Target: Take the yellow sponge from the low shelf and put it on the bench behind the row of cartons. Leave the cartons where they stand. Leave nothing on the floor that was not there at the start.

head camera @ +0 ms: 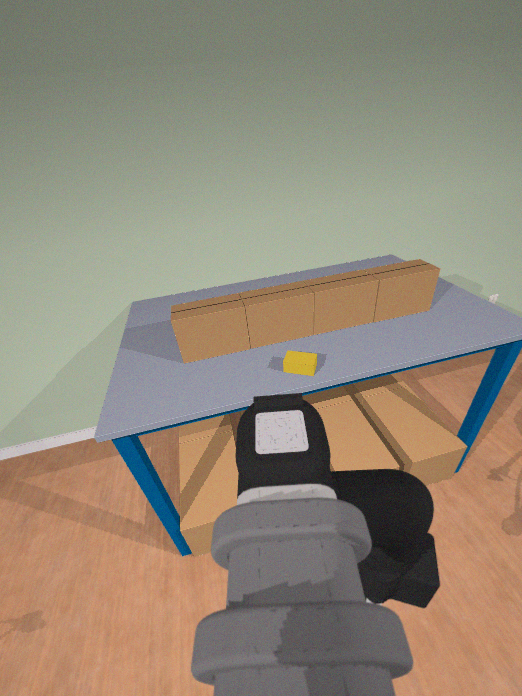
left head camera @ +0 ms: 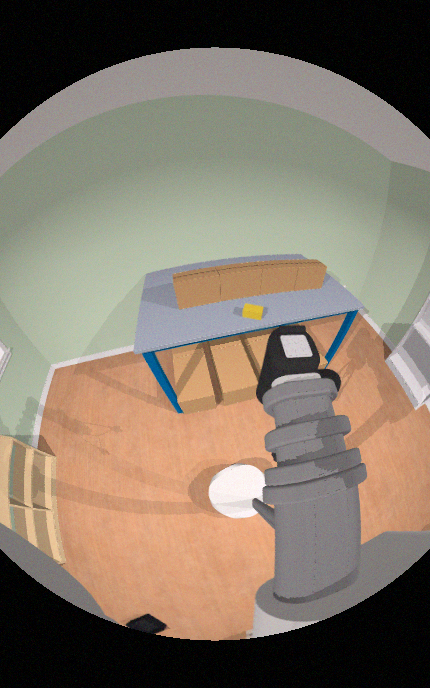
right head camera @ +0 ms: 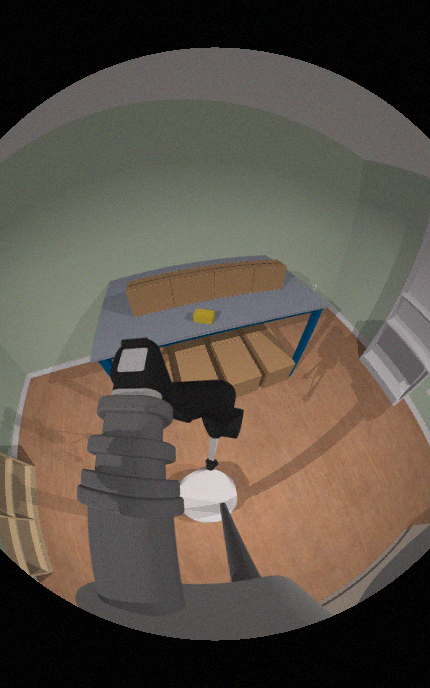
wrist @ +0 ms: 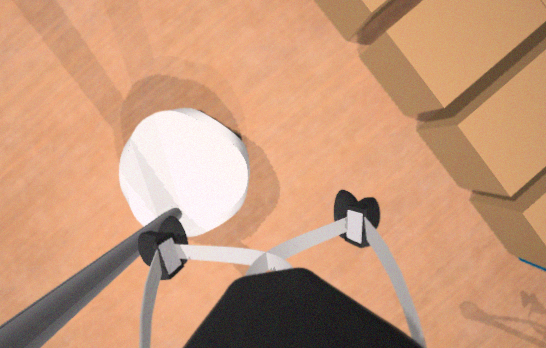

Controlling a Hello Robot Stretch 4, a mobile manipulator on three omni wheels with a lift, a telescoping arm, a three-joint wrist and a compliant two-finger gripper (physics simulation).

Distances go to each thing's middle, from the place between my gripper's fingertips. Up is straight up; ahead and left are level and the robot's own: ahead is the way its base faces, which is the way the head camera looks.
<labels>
The yellow sponge (head camera: pixel 303 363) is 65 cm ahead of my hand and 5 cm below it.
</labels>
